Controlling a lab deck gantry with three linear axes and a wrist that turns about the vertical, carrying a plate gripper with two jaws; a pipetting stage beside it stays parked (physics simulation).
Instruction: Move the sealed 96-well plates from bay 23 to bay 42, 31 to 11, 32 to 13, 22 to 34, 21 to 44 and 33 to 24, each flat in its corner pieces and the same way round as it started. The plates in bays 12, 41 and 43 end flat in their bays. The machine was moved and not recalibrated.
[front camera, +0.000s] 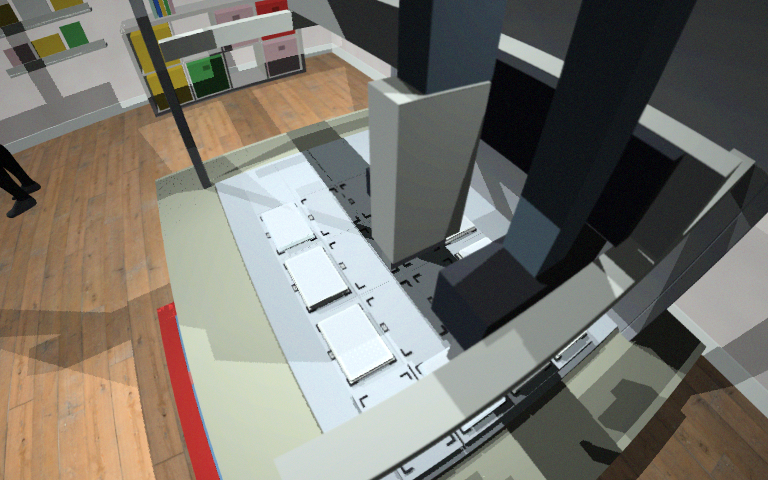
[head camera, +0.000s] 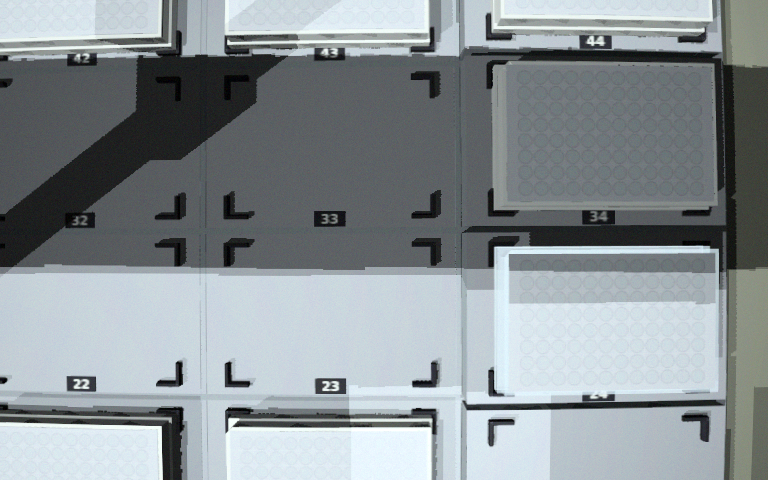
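Where they show: robot's base, link origin: (front camera: 262, 216).
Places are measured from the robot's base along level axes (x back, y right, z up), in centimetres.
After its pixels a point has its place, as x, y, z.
Note:
In the head view, white plates lie in bay 42 (head camera: 73, 19) @[-23.4, -33.5, 1.4], bay 43 (head camera: 328, 19) @[-39.3, -33.2, 1.4], bay 44 (head camera: 600, 10) @[-55.1, -33.0, 2.9], bay 34 (head camera: 606, 135) @[-55.3, -25.8, 2.9], bay 24 (head camera: 611, 333) @[-55.7, -14.6, 2.9], bay 12 (head camera: 73, 452) @[-23.6, -6.6, 1.4] and bay 13 (head camera: 328, 452) @[-39.5, -7.0, 1.4]. Bays 22, 23, 32 and 33 hold no plate; bay 14's upper part shows bare. In the front view, plates in bay 11 (front camera: 287, 226) @[-7.8, -4.0, 1.4], bay 12 (front camera: 317, 277) @[-24.1, -4.3, 1.4] and bay 13 (front camera: 356, 342) @[-40.1, -4.4, 1.4] lie flat at the left. The dark gripper body (front camera: 487, 294) @[-56.8, -9.1, 35.5] is above the shaded deck toward the right; its jaws are hidden. The gripper does not show in the head view.
A pale beam (front camera: 441, 390) @[-61.7, -0.3, 40.0] crosses the front view and hides part of the deck. A tall pale housing (front camera: 430, 175) @[-45.6, -11.3, 38.4] and a dark column (front camera: 589, 113) @[-56.4, -13.3, 49.8] stand over the deck. A dark post (front camera: 175, 101) @[20.7, 9.8, 25.3] rises at the back left corner.

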